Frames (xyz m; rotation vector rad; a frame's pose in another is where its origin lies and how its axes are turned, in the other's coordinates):
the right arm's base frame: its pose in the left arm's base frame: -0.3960 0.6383 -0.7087 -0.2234 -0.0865 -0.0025
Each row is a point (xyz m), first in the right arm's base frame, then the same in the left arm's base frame.
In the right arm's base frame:
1: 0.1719 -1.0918 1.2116
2: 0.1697 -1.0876 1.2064
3: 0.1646 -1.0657 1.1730
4: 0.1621 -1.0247 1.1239
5: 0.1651 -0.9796 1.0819
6: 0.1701 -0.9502 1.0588
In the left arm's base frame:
1: -0.3414 -0.1569 0.7245
2: -0.3431 -0.1540 0.7184
3: -0.3451 -0.1401 0.6806
4: -0.3429 -0.1110 0.6237
5: -0.3358 -0.0763 0.5731
6: -0.3284 -0.0527 0.5446

